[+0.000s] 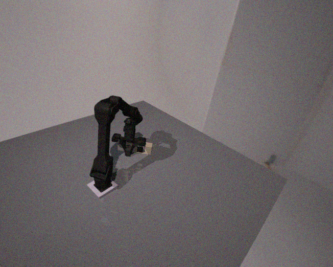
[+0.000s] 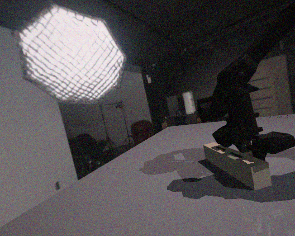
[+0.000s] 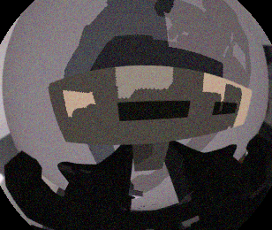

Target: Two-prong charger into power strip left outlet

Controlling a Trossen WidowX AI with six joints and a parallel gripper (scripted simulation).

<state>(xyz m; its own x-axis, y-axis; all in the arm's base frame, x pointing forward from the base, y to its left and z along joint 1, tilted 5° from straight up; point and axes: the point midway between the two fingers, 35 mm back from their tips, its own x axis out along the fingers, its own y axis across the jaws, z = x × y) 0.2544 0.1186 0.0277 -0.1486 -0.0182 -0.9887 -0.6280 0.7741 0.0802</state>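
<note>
My gripper tip is 10 mm to the right of the two-prong charger, 10 mm below it and 10 mm short of it.
</note>
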